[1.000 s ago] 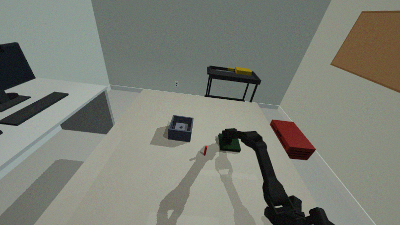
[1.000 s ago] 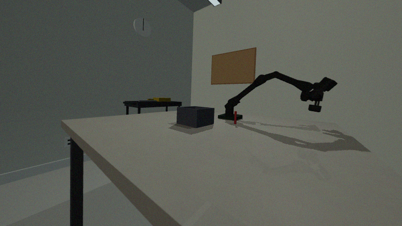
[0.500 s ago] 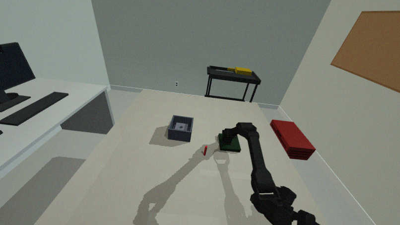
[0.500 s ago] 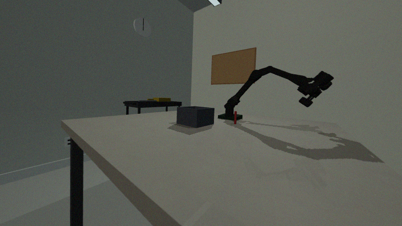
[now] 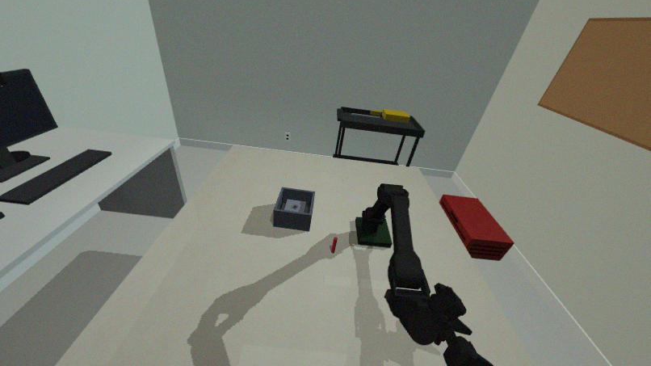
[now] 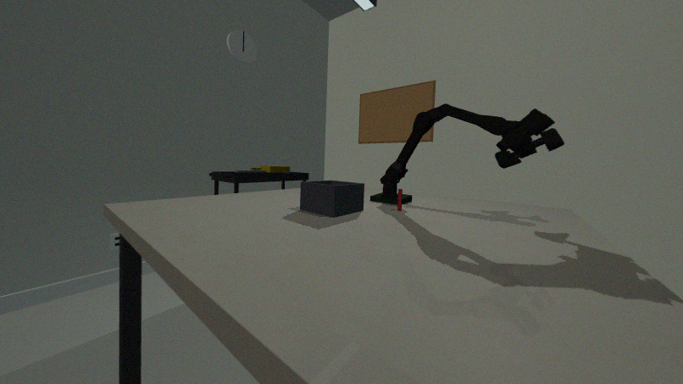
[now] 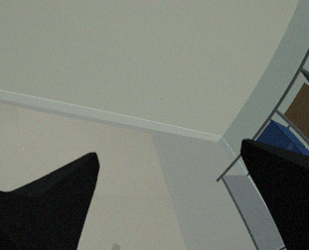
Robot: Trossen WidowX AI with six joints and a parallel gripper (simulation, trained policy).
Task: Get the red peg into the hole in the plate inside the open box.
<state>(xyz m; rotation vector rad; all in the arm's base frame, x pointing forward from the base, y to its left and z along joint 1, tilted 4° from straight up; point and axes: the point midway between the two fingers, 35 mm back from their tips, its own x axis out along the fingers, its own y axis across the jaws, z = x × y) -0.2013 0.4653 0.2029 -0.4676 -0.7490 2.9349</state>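
Right now the red peg is 36 cm ahead of my gripper tip, 33 cm to the right of it and 18 cm below it. From my gripper tip the other things lie so: dark box (57 cm ahead, 47 cm to the right, 19 cm below); plate (57 cm ahead, 47 cm to the right, 17 cm below).
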